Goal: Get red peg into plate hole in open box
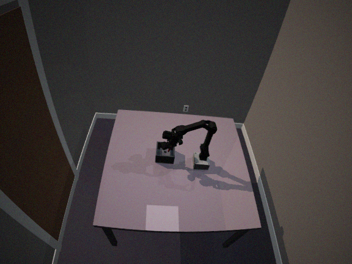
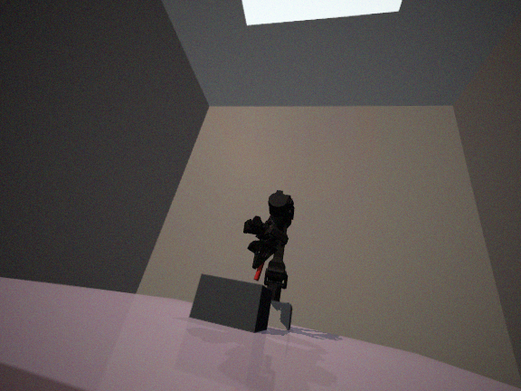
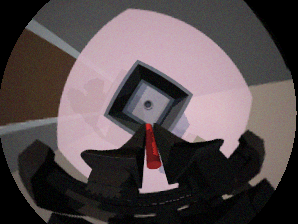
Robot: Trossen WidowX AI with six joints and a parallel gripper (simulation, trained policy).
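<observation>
My gripper tip is 1 cm to the right of the red peg, 1 cm below it and 1 cm past it. Round my gripper tip: dark box 12 cm below, 3 cm to the right, 2 cm ahead.
</observation>
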